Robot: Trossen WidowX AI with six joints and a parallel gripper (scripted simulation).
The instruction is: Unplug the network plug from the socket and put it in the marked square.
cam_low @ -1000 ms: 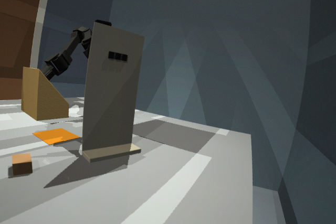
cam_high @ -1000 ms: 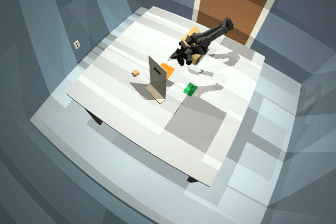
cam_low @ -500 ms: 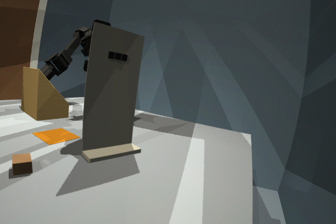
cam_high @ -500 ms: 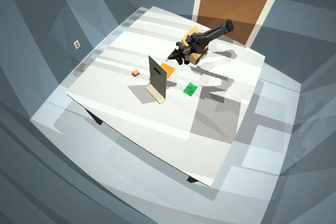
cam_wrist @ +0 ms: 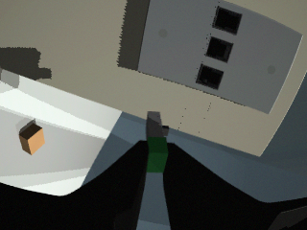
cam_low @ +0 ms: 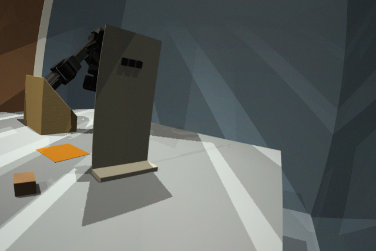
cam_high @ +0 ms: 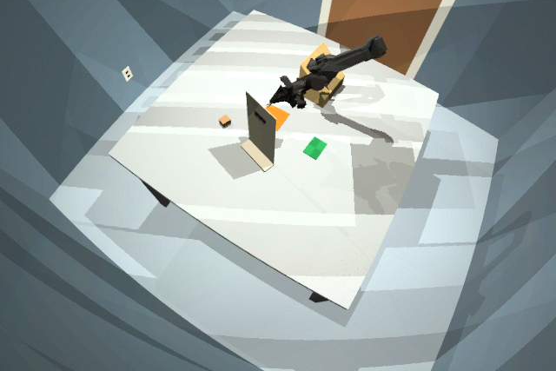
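Right now the orange square is 260 mm below my gripper tip, 110 mm behind it and 30 mm to the right of it. Also, from my gripper tip: grey panel: 100 mm ahead, 90 mm below; network plug: 10 mm ahead.
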